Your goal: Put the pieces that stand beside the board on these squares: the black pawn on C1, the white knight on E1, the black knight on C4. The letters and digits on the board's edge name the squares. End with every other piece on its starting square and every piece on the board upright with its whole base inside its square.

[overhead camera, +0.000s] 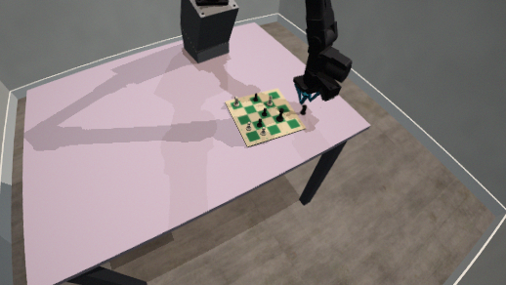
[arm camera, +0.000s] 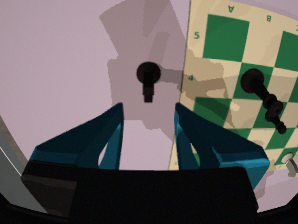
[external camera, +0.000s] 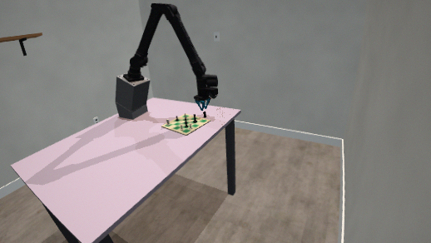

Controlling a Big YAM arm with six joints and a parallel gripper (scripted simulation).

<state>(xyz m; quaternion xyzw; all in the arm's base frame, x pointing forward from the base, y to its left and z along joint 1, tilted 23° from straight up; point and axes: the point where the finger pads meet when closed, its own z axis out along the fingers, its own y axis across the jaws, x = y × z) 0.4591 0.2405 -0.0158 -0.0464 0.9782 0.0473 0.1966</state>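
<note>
My hand is 40 mm above the black knight. Round my hand: white knight: 220 mm to the right, 90 mm behind, 40 mm below; chessboard: 140 mm to the right, 60 mm below, 20 mm behind.
</note>
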